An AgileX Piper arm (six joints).
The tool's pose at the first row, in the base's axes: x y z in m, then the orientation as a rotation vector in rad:
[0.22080 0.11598 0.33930 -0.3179 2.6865 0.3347]
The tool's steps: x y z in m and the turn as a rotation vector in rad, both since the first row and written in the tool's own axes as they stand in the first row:
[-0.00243 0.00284 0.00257 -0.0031 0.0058 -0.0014]
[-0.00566 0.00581 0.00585 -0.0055 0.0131 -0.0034]
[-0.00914 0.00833 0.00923 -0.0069 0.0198 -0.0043]
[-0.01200 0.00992 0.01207 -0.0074 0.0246 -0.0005]
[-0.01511 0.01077 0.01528 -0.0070 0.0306 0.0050]
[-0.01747 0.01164 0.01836 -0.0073 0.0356 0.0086]
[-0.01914 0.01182 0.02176 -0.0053 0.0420 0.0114]
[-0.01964 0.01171 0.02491 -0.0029 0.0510 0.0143]
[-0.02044 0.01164 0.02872 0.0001 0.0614 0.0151]
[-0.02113 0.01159 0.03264 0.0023 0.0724 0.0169]
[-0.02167 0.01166 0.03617 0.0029 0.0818 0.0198]
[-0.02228 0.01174 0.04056 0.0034 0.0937 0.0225]
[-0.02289 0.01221 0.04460 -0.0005 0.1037 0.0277]
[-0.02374 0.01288 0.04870 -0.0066 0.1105 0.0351]
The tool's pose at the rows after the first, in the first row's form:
[0.22315 0.11979 0.33858 -0.3221 2.6916 0.3381]
[0.22643 0.12407 0.33760 -0.3274 2.6980 0.3402]
[0.23010 0.12798 0.33655 -0.3307 2.7042 0.3413]
[0.23326 0.13077 0.33554 -0.3269 2.7098 0.3428]
[0.23699 0.13300 0.33418 -0.3209 2.7171 0.3435]
[0.23999 0.13508 0.33262 -0.3174 2.7228 0.3446]
[0.24269 0.13648 0.33035 -0.3147 2.7300 0.3422]
[0.24433 0.13734 0.32775 -0.3122 2.7397 0.3392]
[0.24647 0.13847 0.32470 -0.3128 2.7504 0.3345]
[0.24855 0.13964 0.32151 -0.3125 2.7618 0.3311]
[0.25032 0.14078 0.31863 -0.3107 2.7717 0.3304]
[0.25247 0.14218 0.31501 -0.3098 2.7841 0.3296]
[0.25438 0.14386 0.31178 -0.3063 2.7948 0.3358]
[0.25647 0.14578 0.30863 -0.2997 2.8028 0.3460]

